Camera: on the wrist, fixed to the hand. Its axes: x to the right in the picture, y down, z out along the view.
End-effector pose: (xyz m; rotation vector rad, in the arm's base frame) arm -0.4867 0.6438 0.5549 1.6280 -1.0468 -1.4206
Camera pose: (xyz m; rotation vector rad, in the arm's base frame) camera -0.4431 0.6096 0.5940 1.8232 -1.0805 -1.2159
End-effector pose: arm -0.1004 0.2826 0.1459 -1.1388 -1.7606 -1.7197
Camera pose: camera -0.0873 0.2365 0.1939 -0.9064 -1.7644 -1.6001
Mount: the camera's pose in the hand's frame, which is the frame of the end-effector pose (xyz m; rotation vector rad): 0.0181 0.0444 -0.0480 0.1537 0.1599 -0.0058
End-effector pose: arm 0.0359 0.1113 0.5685 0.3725 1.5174 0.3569
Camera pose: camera -0.0115 0.1598 0.5714 0.4694 1.7077 0.2711
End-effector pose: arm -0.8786 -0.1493 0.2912 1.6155 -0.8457 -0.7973
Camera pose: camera -0.8339 -0.1474 0.3422 1.7921 -0.8035 -0.6097
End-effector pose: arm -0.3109 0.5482 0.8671 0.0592 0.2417 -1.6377
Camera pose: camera -0.2736 0.5369 0.8116 0.3074 0.2377 -1.6568
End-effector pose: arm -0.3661 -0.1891 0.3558 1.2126 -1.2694 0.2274
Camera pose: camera -0.3626 -0.1414 0.4039 1.3017 -1.1251 0.4159
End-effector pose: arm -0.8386 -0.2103 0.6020 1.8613 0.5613 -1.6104
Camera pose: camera -0.7711 -0.2110 0.5954 2.1174 0.5234 -1.5554
